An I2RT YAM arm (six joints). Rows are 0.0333 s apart.
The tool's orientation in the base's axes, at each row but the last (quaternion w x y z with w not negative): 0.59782, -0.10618, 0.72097, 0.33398; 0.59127, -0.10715, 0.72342, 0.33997; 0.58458, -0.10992, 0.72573, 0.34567; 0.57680, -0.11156, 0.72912, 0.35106; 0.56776, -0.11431, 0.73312, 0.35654; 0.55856, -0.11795, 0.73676, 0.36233; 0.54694, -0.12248, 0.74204, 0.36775; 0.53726, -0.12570, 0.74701, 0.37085
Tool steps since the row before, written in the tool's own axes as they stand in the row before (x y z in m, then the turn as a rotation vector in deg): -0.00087, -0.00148, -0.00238, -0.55, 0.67, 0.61; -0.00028, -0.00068, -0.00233, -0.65, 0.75, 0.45; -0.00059, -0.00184, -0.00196, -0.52, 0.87, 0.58; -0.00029, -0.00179, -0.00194, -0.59, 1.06, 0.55; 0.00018, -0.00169, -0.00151, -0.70, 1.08, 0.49; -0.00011, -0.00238, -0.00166, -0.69, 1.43, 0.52; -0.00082, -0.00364, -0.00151, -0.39, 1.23, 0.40; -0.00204, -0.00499, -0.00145, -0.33, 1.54, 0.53
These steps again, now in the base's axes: -0.00084, -0.00278, 0.00043, 0.26, 0.74, 0.71; -0.00137, -0.00202, 0.00017, 0.11, 0.68, 0.85; -0.00030, -0.00274, 0.00001, 0.11, 0.88, 0.76; -0.00037, -0.00262, -0.00025, 0.00, 0.98, 0.90; -0.00023, -0.00216, -0.00068, -0.02, 0.93, 1.01; 0.00019, -0.00282, -0.00067, -0.20, 1.20, 1.14; 0.00134, -0.00375, -0.00056, -0.28, 1.05, 0.81; 0.00269, -0.00489, -0.00005, -0.40, 1.36, 0.86
